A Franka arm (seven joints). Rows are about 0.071 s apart.
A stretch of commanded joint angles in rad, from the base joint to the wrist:
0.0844, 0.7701, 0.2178, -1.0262, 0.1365, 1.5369, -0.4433
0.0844, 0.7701, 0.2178, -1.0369, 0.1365, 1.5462, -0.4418
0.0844, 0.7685, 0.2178, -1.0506, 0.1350, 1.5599, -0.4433
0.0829, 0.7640, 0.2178, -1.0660, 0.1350, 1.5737, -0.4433
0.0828, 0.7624, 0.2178, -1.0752, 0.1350, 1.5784, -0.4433
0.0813, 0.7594, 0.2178, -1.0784, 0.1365, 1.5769, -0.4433
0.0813, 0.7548, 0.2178, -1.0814, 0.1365, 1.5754, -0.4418
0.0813, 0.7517, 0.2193, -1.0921, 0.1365, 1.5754, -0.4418
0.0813, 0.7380, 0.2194, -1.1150, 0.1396, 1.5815, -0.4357
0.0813, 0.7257, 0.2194, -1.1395, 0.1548, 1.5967, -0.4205
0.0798, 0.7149, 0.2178, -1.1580, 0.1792, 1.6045, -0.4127
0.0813, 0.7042, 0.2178, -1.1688, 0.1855, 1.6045, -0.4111
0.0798, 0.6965, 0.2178, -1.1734, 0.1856, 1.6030, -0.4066
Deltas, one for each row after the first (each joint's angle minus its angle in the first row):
0.0000, 0.0000, 0.0000, -0.0107, 0.0000, 0.0093, 0.0015
0.0000, -0.0016, 0.0000, -0.0244, -0.0015, 0.0230, 0.0000
-0.0015, -0.0061, 0.0000, -0.0398, -0.0015, 0.0368, 0.0000
-0.0016, -0.0077, 0.0000, -0.0490, -0.0015, 0.0415, 0.0000
-0.0031, -0.0107, 0.0000, -0.0522, 0.0000, 0.0400, 0.0000
-0.0031, -0.0153, 0.0000, -0.0552, 0.0000, 0.0385, 0.0015
-0.0031, -0.0184, 0.0015, -0.0659, 0.0000, 0.0385, 0.0015
-0.0031, -0.0321, 0.0016, -0.0888, 0.0031, 0.0446, 0.0076
-0.0031, -0.0444, 0.0016, -0.1133, 0.0183, 0.0598, 0.0228
-0.0046, -0.0552, 0.0000, -0.1318, 0.0427, 0.0676, 0.0306
-0.0031, -0.0659, 0.0000, -0.1426, 0.0490, 0.0676, 0.0322
-0.0046, -0.0736, 0.0000, -0.1472, 0.0491, 0.0661, 0.0367

